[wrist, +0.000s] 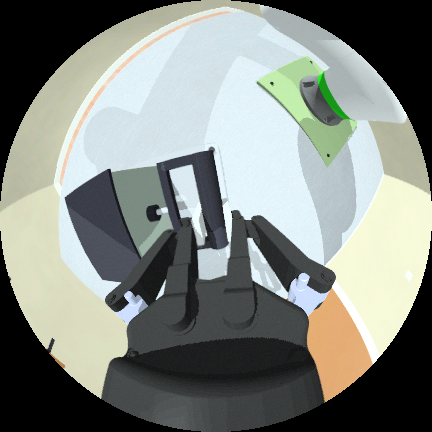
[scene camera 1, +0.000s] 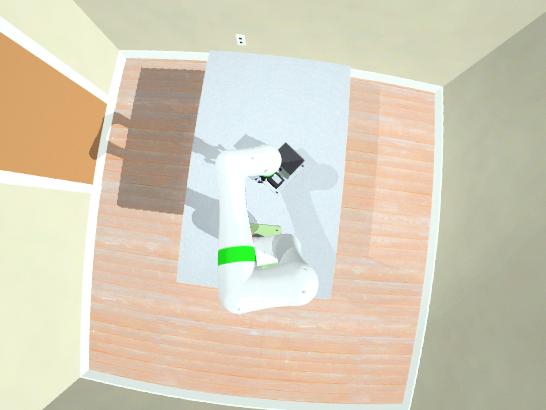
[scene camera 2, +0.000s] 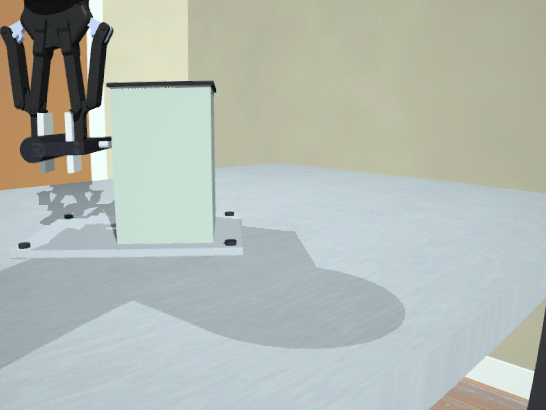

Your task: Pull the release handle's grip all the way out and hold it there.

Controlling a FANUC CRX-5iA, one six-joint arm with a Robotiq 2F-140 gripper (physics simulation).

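Observation:
The release handle is a dark rectangular frame with a thick round grip (scene camera 2: 32,149) (wrist: 211,180). It sticks out sideways from a pale green box (scene camera 2: 162,165) (wrist: 132,197) with a dark lid (scene camera 1: 291,157) (scene camera 2: 160,84). A light rod (scene camera 2: 104,144) shows between handle and box. My gripper (scene camera 2: 59,152) (wrist: 213,209) points down and is shut on the grip, with one pale pad inside the frame and the other on the outer side. In scene camera 1 the arm hides most of the gripper. The handle covers part of the pads in scene camera 2.
The box stands on a pale base plate (scene camera 2: 150,251) with dark bolts, on the light grey table (scene camera 1: 280,95) (scene camera 2: 350,225). A black knob (wrist: 152,213) sits on the box's handle side. The arm's green mounting plate (scene camera 1: 267,230) (wrist: 285,82) is on the same table. Walls surround the room.

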